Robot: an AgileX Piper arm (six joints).
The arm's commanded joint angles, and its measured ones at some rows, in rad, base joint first. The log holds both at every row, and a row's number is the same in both.
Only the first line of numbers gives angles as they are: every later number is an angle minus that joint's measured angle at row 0.
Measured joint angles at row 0:
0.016 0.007 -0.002 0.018 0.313 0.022
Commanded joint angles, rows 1 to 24:
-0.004 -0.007 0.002 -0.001 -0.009 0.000
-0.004 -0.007 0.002 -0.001 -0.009 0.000
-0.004 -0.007 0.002 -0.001 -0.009 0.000
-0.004 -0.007 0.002 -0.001 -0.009 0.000
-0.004 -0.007 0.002 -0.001 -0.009 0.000
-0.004 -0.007 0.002 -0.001 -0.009 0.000
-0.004 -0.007 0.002 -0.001 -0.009 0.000
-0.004 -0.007 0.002 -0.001 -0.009 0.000
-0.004 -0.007 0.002 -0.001 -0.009 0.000
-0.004 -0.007 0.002 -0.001 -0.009 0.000
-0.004 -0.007 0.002 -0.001 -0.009 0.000
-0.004 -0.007 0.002 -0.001 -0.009 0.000
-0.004 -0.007 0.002 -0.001 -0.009 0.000
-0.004 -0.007 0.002 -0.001 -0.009 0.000
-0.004 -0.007 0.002 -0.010 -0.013 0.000
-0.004 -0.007 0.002 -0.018 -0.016 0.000
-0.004 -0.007 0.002 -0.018 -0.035 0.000
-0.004 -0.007 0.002 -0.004 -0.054 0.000
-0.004 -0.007 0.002 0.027 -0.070 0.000
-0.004 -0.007 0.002 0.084 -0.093 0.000
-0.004 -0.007 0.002 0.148 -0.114 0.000
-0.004 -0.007 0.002 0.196 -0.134 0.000
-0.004 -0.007 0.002 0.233 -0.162 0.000
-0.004 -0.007 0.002 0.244 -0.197 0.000
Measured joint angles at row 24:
0.000 0.000 0.000 0.129 -0.089 0.000
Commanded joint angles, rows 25 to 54:
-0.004 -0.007 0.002 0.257 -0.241 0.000
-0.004 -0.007 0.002 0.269 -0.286 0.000
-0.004 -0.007 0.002 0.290 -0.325 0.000
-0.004 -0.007 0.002 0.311 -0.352 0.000
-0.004 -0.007 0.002 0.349 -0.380 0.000
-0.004 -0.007 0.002 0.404 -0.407 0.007
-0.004 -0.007 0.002 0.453 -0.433 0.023
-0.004 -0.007 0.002 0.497 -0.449 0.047
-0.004 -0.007 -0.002 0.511 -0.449 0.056
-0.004 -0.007 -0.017 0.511 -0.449 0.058
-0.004 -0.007 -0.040 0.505 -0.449 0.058
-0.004 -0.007 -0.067 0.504 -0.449 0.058
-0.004 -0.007 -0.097 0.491 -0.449 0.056
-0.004 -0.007 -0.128 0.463 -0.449 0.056
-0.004 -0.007 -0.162 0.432 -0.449 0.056
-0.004 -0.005 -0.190 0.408 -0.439 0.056
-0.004 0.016 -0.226 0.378 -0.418 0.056
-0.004 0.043 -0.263 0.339 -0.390 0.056
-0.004 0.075 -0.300 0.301 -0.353 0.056
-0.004 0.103 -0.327 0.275 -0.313 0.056
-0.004 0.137 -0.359 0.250 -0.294 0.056
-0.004 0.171 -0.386 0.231 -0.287 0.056
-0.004 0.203 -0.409 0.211 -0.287 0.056
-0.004 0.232 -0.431 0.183 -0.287 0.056
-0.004 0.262 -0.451 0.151 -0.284 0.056
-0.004 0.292 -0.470 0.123 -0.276 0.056
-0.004 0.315 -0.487 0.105 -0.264 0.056
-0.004 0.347 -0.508 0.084 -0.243 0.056
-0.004 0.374 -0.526 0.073 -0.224 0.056
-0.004 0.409 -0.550 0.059 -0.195 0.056
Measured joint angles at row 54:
0.000 0.303 -0.477 0.134 -0.269 0.058
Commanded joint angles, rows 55 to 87:
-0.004 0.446 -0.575 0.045 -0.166 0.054
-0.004 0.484 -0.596 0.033 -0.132 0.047
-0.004 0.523 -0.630 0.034 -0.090 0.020
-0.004 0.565 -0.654 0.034 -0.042 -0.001
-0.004 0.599 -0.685 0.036 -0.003 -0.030
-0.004 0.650 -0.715 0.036 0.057 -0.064
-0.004 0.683 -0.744 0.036 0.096 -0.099
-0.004 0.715 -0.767 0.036 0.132 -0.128
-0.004 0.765 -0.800 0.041 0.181 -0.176
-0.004 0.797 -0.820 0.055 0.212 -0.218
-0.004 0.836 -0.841 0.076 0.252 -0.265
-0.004 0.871 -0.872 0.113 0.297 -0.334
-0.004 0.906 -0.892 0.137 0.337 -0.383
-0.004 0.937 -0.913 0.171 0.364 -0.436
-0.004 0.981 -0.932 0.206 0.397 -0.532
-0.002 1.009 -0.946 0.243 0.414 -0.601
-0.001 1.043 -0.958 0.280 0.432 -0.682
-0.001 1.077 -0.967 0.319 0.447 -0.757
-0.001 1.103 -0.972 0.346 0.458 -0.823
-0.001 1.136 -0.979 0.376 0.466 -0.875
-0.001 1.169 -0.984 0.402 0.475 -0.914
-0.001 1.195 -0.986 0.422 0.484 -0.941
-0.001 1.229 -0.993 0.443 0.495 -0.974
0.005 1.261 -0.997 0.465 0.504 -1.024
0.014 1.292 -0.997 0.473 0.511 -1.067
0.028 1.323 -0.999 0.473 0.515 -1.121
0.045 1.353 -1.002 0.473 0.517 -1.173
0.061 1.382 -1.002 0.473 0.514 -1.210
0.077 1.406 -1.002 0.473 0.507 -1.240
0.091 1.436 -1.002 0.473 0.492 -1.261
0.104 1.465 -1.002 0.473 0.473 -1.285
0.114 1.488 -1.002 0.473 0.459 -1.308
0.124 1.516 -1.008 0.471 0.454 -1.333
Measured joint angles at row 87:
0.084 1.425 -0.995 0.464 0.497 -1.225
